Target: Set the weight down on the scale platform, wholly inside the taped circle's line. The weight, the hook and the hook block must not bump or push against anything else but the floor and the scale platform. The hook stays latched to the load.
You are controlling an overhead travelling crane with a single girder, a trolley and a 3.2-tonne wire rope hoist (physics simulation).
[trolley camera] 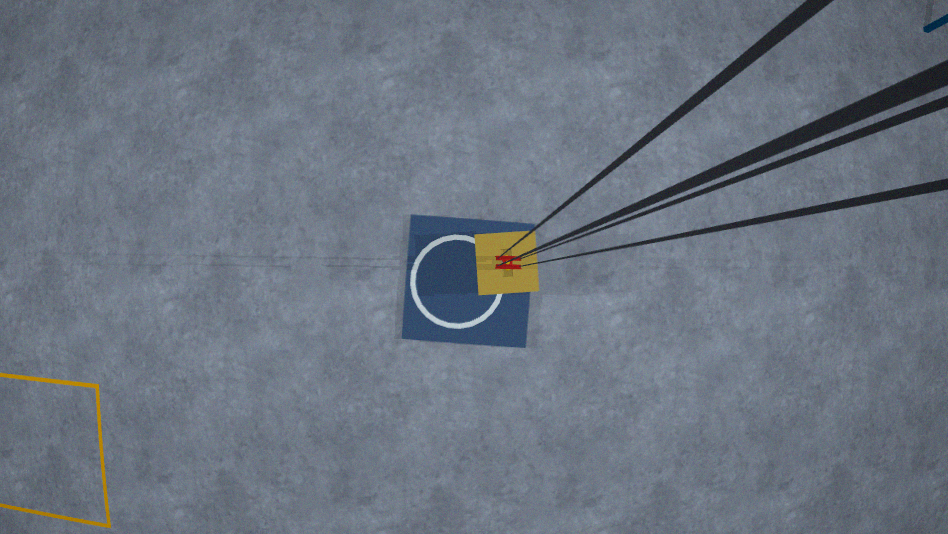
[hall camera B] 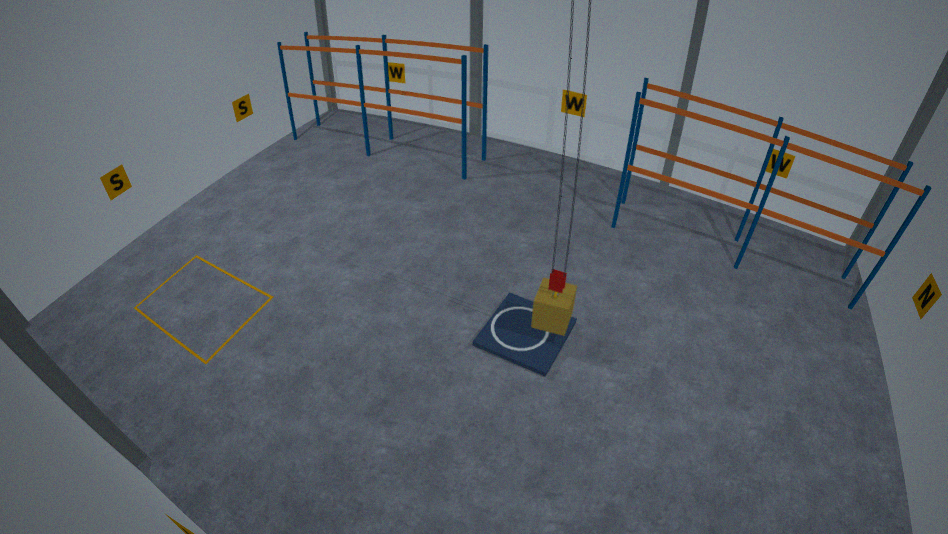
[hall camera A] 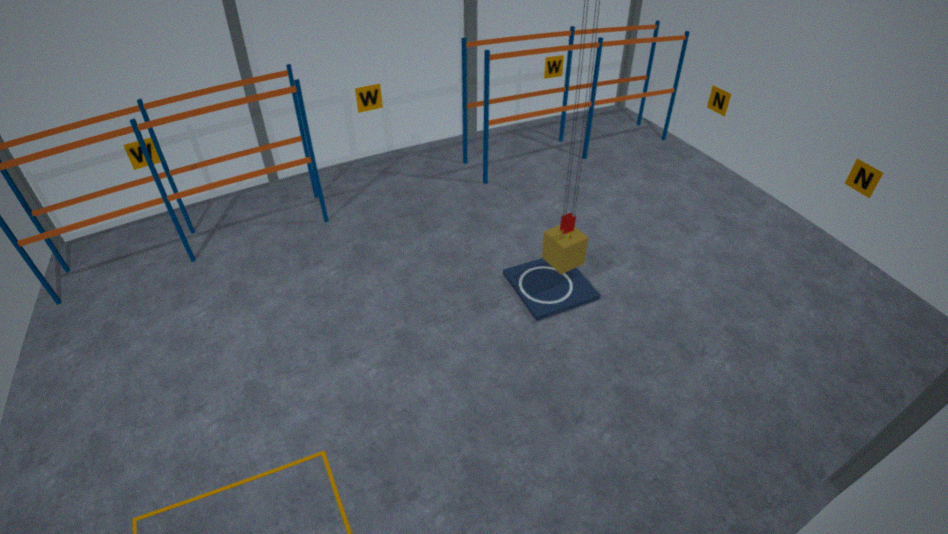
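The weight, a yellow block (hall camera A: pixel 564 250) (hall camera B: pixel 553 309) (trolley camera: pixel 490 281), hangs upright from my hook (hall camera A: pixel 568 234) (hall camera B: pixel 555 293), just below the red hook block (hall camera A: pixel 567 222) (hall camera B: pixel 557 280) (trolley camera: pixel 508 262). The hook is shut on it, though its latch is too small to see. The weight hangs above the dark blue scale platform (hall camera A: pixel 580 295) (hall camera B: pixel 540 363) (trolley camera: pixel 510 331), apart from it. In the trolley camera it covers the upper right of the white taped circle (hall camera A: pixel 547 302) (hall camera B: pixel 520 348) (trolley camera: pixel 413 281) and reaches slightly past the platform's right edge. A darker shadow patch lies inside the circle.
Two blue-and-orange racks stand along the W wall: one (hall camera A: pixel 166 199) (hall camera B: pixel 761 202) and another (hall camera A: pixel 486 132) (hall camera B: pixel 463 119). A yellow outline (hall camera A: pixel 228 485) (hall camera B: pixel 234 276) (trolley camera: pixel 103 457) marks the floor. A bit of blue post (trolley camera: pixel 936 23) shows at the trolley view's top right.
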